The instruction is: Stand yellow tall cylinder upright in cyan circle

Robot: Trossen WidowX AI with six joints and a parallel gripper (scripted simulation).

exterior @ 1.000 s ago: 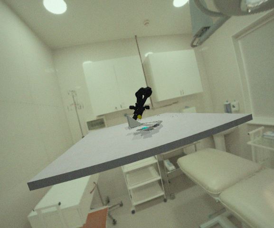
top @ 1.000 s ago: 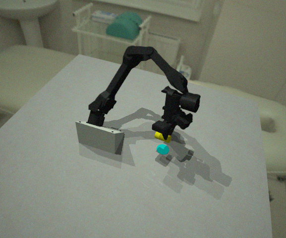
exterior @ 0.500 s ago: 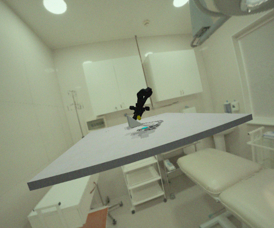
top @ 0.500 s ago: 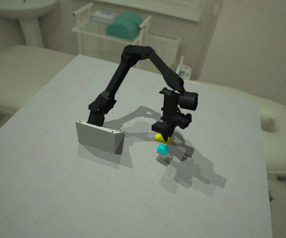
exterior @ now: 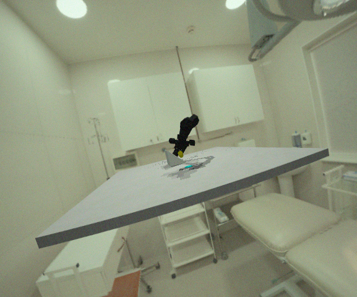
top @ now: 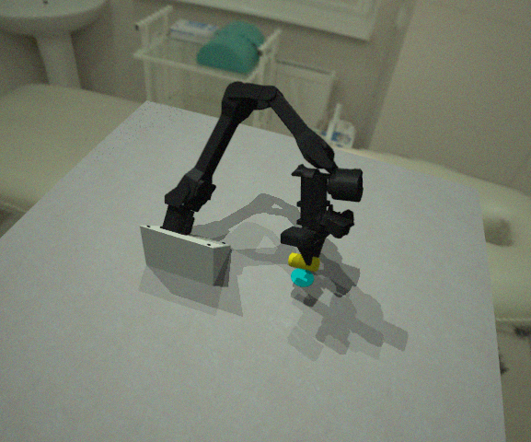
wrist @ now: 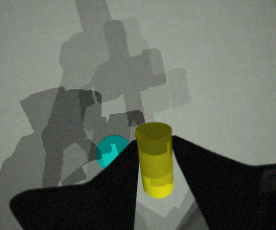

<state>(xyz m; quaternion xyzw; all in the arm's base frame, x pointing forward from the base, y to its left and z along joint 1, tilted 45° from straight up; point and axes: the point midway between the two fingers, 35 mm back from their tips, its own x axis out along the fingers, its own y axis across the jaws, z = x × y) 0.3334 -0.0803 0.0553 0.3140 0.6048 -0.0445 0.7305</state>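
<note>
Right now my gripper tip is 10 mm past the cyan circle, 40 mm to the right of it and 110 mm above it. Also, from my gripper tip: yellow cylinder (20 mm behind, 10 mm to the left, 10 mm below).
</note>
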